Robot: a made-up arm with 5 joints. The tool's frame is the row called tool. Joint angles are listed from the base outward. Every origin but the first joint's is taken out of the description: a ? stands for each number. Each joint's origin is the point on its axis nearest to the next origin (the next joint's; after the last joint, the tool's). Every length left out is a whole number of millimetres.
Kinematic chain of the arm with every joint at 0, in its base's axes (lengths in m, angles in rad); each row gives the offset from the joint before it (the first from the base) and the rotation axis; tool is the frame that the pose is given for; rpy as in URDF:
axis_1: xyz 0.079 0 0.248 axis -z
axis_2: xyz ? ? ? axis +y
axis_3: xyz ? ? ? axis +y
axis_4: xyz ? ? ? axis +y
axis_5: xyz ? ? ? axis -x
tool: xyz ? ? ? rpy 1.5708 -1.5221 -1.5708
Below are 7 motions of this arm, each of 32 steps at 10 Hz.
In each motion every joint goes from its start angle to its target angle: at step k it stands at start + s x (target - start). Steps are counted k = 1, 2, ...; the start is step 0. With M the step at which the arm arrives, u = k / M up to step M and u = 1 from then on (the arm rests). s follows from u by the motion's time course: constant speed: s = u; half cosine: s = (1 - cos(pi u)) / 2; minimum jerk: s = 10 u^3 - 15 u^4 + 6 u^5.
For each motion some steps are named. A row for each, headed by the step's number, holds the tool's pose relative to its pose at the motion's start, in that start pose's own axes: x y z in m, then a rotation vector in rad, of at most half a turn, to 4 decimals.
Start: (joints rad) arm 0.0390 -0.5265 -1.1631 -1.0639 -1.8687
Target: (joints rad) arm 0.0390 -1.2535 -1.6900 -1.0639 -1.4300
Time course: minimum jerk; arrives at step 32
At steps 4, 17, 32:
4: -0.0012 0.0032 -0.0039 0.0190 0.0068 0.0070
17: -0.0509 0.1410 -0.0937 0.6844 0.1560 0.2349
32: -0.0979 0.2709 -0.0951 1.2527 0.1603 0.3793

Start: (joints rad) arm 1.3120 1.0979 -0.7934 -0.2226 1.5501
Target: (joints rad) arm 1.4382 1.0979 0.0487 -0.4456 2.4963
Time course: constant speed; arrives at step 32
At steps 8, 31, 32:
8: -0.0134 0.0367 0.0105 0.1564 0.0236 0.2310
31: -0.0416 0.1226 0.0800 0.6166 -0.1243 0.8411
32: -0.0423 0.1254 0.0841 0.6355 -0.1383 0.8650

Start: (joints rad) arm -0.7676 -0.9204 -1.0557 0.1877 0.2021
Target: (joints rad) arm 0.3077 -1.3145 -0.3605 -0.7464 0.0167
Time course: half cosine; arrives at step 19
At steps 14, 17, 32:
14: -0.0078 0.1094 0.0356 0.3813 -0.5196 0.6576
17: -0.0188 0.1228 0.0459 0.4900 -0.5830 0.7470
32: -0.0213 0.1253 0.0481 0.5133 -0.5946 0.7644

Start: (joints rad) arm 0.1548 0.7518 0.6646 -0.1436 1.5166
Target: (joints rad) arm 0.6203 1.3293 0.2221 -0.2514 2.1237
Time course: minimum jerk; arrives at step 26
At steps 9, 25, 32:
9: -0.0209 0.0015 -0.0160 0.0052 0.0312 0.0371
25: -0.0888 0.0383 -0.0650 0.0518 0.1217 0.1593
32: -0.0888 0.0384 -0.0650 0.0518 0.1218 0.1594

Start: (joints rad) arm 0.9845 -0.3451 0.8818 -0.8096 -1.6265
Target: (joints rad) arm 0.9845 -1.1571 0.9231 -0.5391 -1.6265
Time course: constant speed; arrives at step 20
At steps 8, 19, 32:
8: -0.0049 0.0470 0.0159 0.1990 0.0209 0.0000
19: -0.0103 0.0988 0.0578 0.4726 0.0495 0.0000
32: -0.0107 0.1025 0.0625 0.4975 0.0521 0.0000

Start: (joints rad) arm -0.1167 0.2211 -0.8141 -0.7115 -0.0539
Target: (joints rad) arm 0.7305 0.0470 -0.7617 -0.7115 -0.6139
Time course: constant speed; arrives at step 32
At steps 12, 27, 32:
12: 0.0372 -0.0650 -0.0019 -0.0654 -0.0599 0.0985
27: 0.1049 -0.1200 0.0035 -0.1092 -0.1408 0.2274
32: 0.1303 -0.1308 0.0065 -0.1147 -0.1663 0.2718

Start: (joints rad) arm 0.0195 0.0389 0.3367 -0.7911 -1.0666
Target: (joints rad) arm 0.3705 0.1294 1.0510 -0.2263 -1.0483
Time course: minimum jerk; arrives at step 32
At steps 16, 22, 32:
16: 0.0093 -0.0732 0.0605 -0.6913 0.1433 0.0218
22: 0.0135 -0.0994 0.1147 -1.1316 0.2294 -0.0309
32: 0.0140 -0.1054 0.1474 -1.3748 0.2797 -0.0858

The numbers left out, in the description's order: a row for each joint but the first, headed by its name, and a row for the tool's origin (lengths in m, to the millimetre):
axis_2: 0.038 -0.012 0
axis_3: 0.032 0 0.13
axis_4: 0.158 0 0.006
axis_5: 0.037 0 0
tool: 0 0 0

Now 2 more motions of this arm.
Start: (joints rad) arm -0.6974 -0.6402 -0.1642 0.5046 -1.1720
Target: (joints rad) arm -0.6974 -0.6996 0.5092 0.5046 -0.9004
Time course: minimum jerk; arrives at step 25
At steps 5, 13, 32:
5: -0.0021 -0.0059 -0.0023 -0.0333 0.0125 0.0157
13: -0.0208 -0.0571 -0.0129 -0.3012 0.1356 0.1446
32: -0.0395 -0.1083 -0.0077 -0.5446 0.2876 0.2630

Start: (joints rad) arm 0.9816 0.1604 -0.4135 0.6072 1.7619
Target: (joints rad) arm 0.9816 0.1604 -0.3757 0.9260 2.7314
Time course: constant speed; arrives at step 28
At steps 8, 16, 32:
8: 0.0007 0.0051 -0.0008 0.0982 -0.0283 0.2768
16: 0.0015 0.0101 -0.0013 0.1885 -0.0840 0.5521
32: 0.0025 0.0176 -0.0012 0.3003 -0.2176 0.9589

